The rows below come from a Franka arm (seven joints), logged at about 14 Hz.
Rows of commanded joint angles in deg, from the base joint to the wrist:
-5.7, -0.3, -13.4, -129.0, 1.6, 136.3, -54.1
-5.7, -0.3, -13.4, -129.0, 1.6, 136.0, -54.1
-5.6, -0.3, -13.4, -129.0, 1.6, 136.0, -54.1
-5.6, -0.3, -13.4, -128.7, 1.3, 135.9, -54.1
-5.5, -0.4, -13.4, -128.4, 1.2, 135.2, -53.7
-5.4, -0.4, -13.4, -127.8, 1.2, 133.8, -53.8
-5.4, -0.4, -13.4, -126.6, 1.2, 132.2, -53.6
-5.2, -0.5, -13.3, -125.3, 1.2, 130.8, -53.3
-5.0, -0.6, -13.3, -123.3, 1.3, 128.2, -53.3
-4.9, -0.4, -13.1, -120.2, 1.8, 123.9, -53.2
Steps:
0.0, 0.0, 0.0, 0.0, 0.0, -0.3, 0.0
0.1, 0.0, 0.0, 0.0, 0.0, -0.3, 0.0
0.1, 0.0, 0.0, 0.3, -0.3, -0.4, 0.0
0.2, -0.1, 0.0, 0.6, -0.4, -1.1, 0.4
0.3, -0.1, 0.0, 1.2, -0.4, -2.5, 0.3
0.3, -0.1, 0.0, 2.4, -0.4, -4.1, 0.5
0.5, -0.2, 0.1, 3.7, -0.4, -5.5, 0.8
0.7, -0.3, 0.1, 5.7, -0.3, -8.1, 0.8
0.8, -0.1, 0.3, 8.8, 0.2, -12.4, 0.9

